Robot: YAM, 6 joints.
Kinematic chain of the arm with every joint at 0, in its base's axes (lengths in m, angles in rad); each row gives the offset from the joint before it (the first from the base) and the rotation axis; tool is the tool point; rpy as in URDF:
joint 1: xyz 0 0 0.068 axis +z
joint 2: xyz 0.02 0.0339 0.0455 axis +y
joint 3: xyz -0.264 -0.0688 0 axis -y
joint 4: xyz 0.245 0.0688 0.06 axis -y
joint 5: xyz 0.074 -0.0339 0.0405 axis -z
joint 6: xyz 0.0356 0 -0.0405 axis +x
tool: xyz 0 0 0 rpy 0 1.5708 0
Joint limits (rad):
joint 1: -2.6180..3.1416
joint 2: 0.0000..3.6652
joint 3: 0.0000..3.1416
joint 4: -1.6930..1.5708
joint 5: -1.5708..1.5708
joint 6: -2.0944..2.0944
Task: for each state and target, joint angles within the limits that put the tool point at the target. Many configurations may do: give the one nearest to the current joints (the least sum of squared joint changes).
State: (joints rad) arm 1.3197 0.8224 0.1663 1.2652 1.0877 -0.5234
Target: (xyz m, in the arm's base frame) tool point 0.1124 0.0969 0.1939
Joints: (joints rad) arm 0.9299 0.9271 0.0176 1.2018 1.1271 -0.5234
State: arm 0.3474 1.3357 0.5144 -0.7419 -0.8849 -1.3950
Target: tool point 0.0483 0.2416 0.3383
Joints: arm 1.2541 1.1823 1.0903 -0.5549 -0.9684 -1.3950
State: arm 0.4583 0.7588 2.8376 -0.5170 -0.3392 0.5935
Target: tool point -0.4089 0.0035 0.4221
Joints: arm 0.0257 0.2548 2.5608 -1.0757 -0.4045 0.5935
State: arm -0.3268 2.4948 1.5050 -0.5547 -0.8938 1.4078
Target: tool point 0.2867 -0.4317 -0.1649
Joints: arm -1.0269 3.2114 2.2320 -0.1017 -0.6633 1.4078
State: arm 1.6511 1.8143 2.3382 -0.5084 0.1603 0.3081
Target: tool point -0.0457 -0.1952 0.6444
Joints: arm 1.3204 0.8768 2.6228 -0.6520 0.1155 0.3081
